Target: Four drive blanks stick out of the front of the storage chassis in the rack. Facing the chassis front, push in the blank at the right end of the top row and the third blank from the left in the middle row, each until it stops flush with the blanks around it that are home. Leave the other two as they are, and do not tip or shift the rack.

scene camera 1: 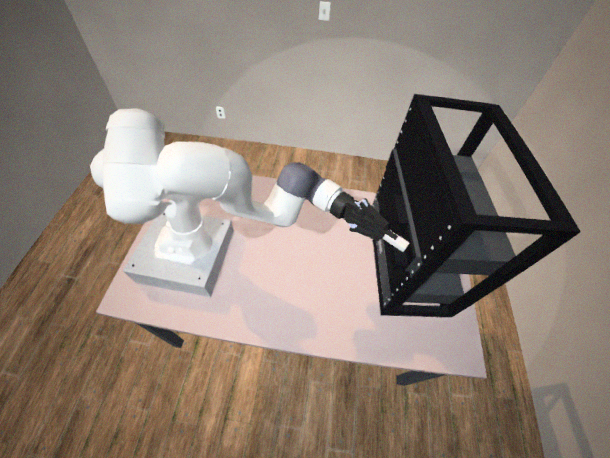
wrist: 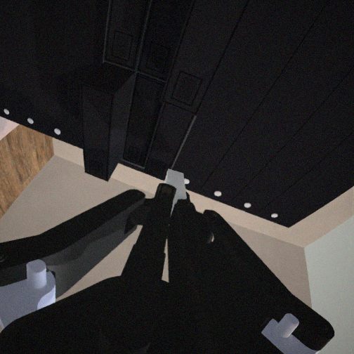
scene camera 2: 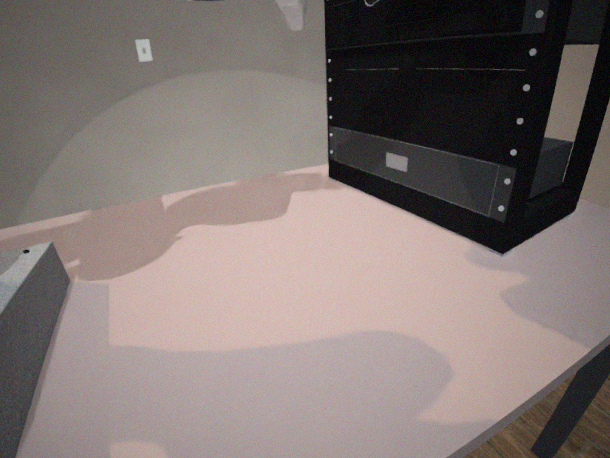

black rack: scene camera 1; wrist; scene camera 2 429,129
same spot on black rack: [wrist: 246,106] = [scene camera 1: 418,215]
